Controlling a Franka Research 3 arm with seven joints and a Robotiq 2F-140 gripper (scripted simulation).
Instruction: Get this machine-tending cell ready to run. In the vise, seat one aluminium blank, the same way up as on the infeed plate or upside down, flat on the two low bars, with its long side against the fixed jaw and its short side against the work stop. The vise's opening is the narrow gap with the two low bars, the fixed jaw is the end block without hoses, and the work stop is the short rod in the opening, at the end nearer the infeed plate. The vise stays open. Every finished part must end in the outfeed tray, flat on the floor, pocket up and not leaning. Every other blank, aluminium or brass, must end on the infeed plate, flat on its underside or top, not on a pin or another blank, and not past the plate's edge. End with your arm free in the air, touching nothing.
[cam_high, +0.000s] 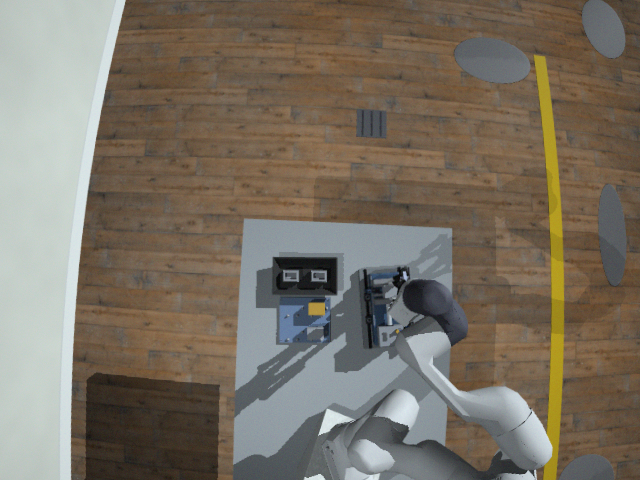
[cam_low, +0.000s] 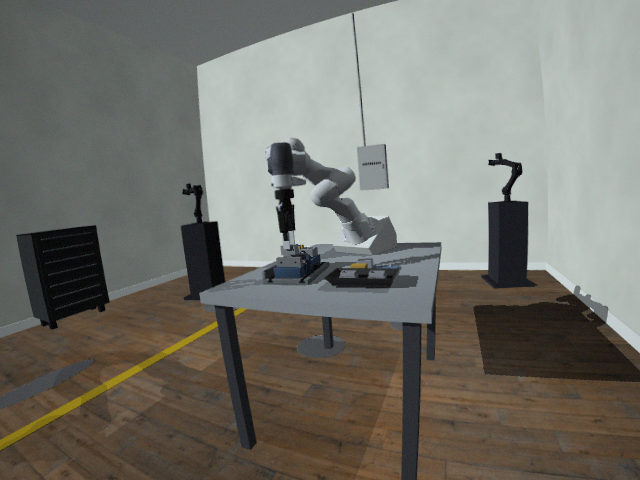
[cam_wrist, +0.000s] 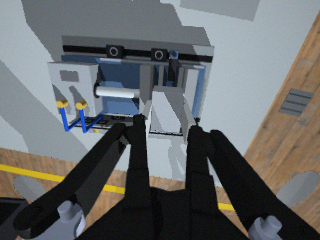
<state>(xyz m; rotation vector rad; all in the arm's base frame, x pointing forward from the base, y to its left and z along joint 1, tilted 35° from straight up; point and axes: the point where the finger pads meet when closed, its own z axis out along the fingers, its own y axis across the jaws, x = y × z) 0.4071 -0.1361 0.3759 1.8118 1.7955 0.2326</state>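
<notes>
Right now my hand is 12 cm above the vise, 7 cm past it and 1 cm to the right of it. Round my hand: brass blank: 27 cm to the left, 13 cm below, 2 cm behind.
</notes>
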